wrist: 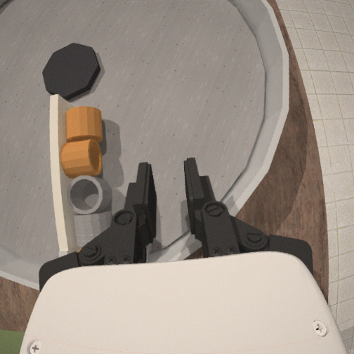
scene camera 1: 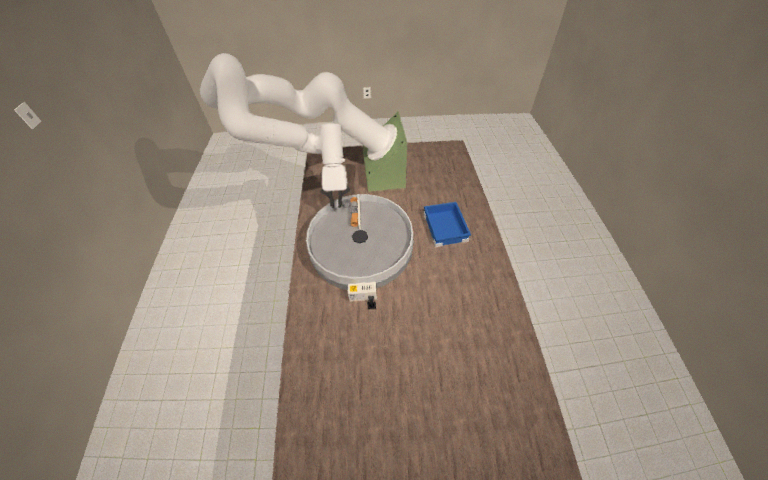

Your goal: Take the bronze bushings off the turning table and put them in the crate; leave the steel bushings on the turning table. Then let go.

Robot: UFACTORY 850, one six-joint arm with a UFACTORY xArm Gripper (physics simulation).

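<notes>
My gripper (scene camera 1: 336, 208) (wrist: 168, 177) is partly open, empty, over the turning table (scene camera 1: 385, 251) (wrist: 200, 75) near its back rim. In the wrist view, one bronze bushing (wrist: 84, 123) stands beside a pale bar and another bronze bushing (wrist: 79, 159) lies next to it. A steel bushing (wrist: 87, 195) with its hole showing and a second steel bushing (wrist: 92, 224) follow along the bar, left of the fingers. A sliver of orange shows below them, mostly hidden by the gripper. The blue crate (scene camera 1: 451, 239) stands right of the turning table and looks empty.
The pale upright bar (scene camera 1: 359, 213) (wrist: 58, 175) runs from near the black hub (scene camera 1: 359, 236) (wrist: 72, 70) towards the back rim. A control box (scene camera 1: 362, 293) stands at the table's front. The arm's green mounting plate (scene camera 1: 387, 169) stands behind the turning table.
</notes>
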